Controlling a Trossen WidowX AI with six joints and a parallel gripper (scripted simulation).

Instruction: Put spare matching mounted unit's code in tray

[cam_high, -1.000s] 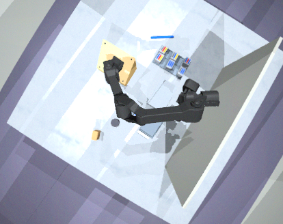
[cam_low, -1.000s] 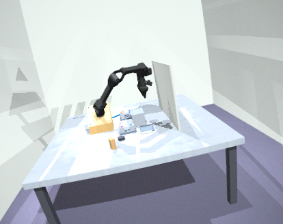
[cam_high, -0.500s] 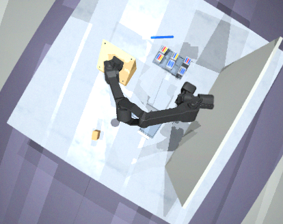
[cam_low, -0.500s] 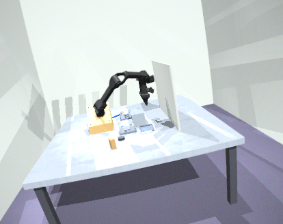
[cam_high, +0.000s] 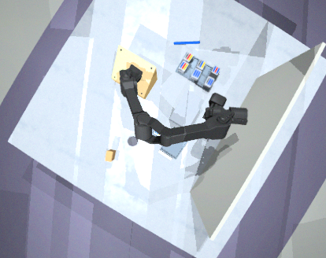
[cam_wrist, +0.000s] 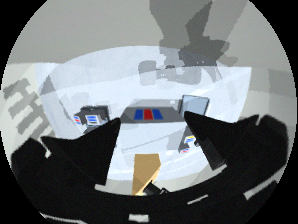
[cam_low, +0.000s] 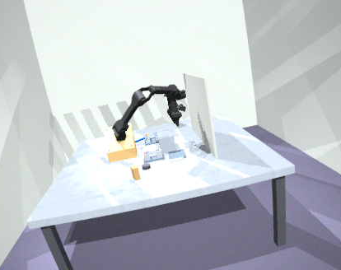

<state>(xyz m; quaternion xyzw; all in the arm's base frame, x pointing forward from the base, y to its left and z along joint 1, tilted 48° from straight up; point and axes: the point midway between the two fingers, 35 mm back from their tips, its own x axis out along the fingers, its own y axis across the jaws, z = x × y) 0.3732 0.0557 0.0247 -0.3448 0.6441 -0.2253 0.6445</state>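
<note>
My gripper tip is 240 mm to the right of the grey spare, 100 mm above it and 80 mm past it. From my gripper tip the other things lie so: blue stick: 290 mm to the left, 280 mm behind, 140 mm below; dark disc: 300 mm to the right, 220 mm behind, 130 mm below; grey upright panel: 160 mm ahead, 80 mm above.
</note>
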